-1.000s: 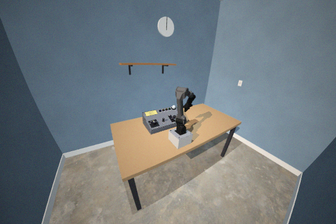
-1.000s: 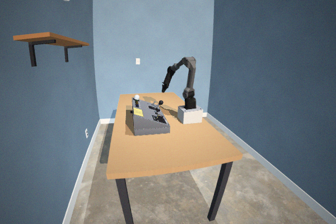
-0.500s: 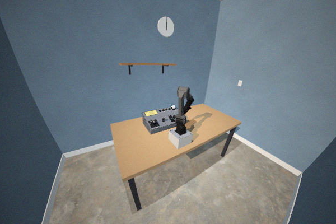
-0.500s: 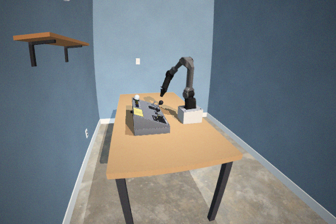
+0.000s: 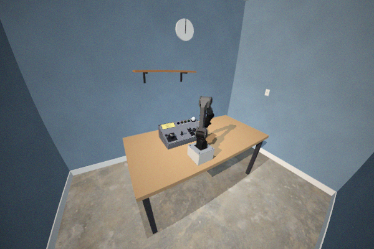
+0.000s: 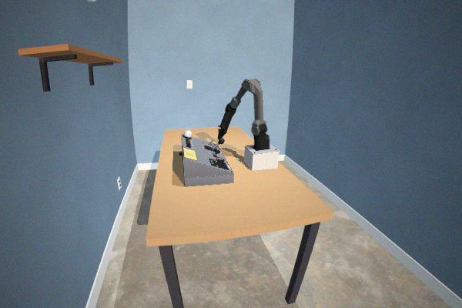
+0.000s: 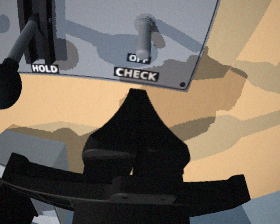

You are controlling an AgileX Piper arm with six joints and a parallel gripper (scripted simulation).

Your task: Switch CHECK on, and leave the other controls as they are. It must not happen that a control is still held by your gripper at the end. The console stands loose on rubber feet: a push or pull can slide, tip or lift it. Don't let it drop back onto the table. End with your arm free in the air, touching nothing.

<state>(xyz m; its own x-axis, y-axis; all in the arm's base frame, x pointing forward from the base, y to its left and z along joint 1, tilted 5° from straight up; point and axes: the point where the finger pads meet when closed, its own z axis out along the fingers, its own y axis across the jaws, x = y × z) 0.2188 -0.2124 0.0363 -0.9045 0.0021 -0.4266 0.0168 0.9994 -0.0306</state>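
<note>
Now: the check toggle 60 mm ahead of my hand and 20 mm below it. Round my hand: cycle lever (40 mm ahead, 120 mm to the left, 10 mm below); grey console (100 mm ahead, 180 mm to the left, 40 mm below); mode toggle (60 mm ahead, 240 mm to the left, 10 mm below).
</note>
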